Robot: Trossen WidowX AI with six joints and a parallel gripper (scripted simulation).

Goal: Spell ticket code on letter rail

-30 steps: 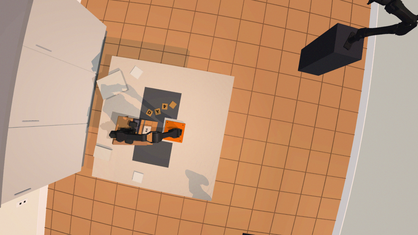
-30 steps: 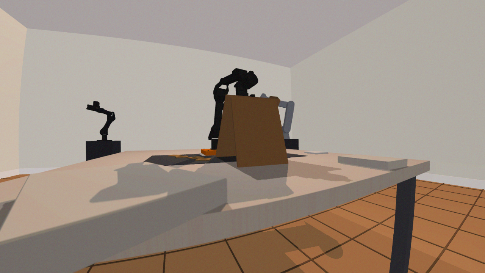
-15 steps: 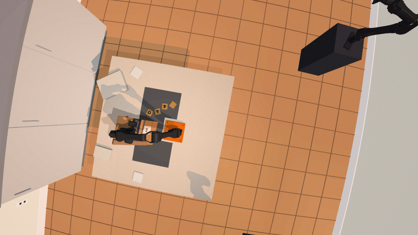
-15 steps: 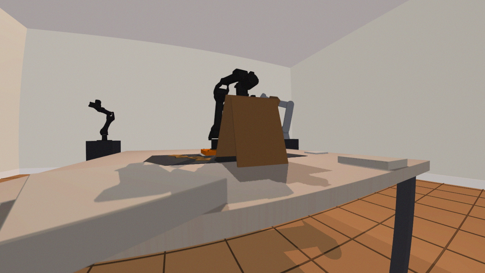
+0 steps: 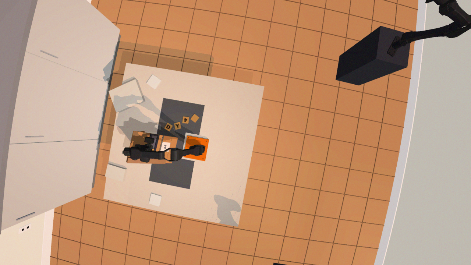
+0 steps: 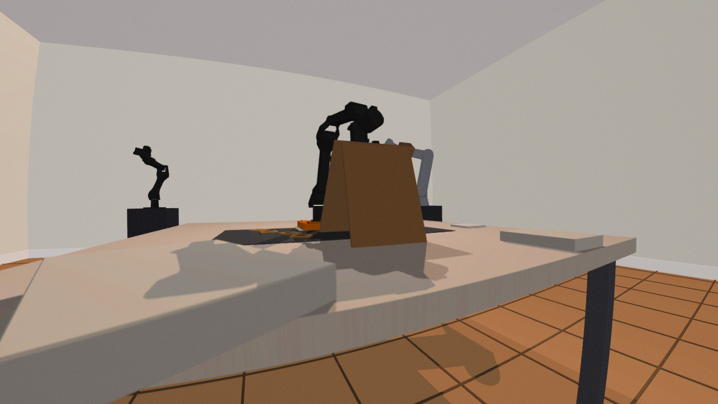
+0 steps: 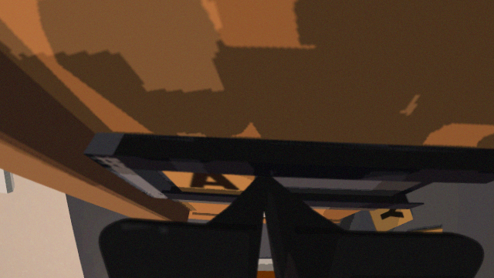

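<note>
My gripper tip is 21 cm to the left of the tile marked y, 15 cm above it and 11 cm past it. The rest, counted from my gripper tip: tile marked d 18 cm to the right, 15 cm below, 3 cm behind; then white ticket 8 cm below, 7 cm behind, 2 cm to the right; then blank tile 31 cm to the right, 25 cm behind, 15 cm below.
</note>
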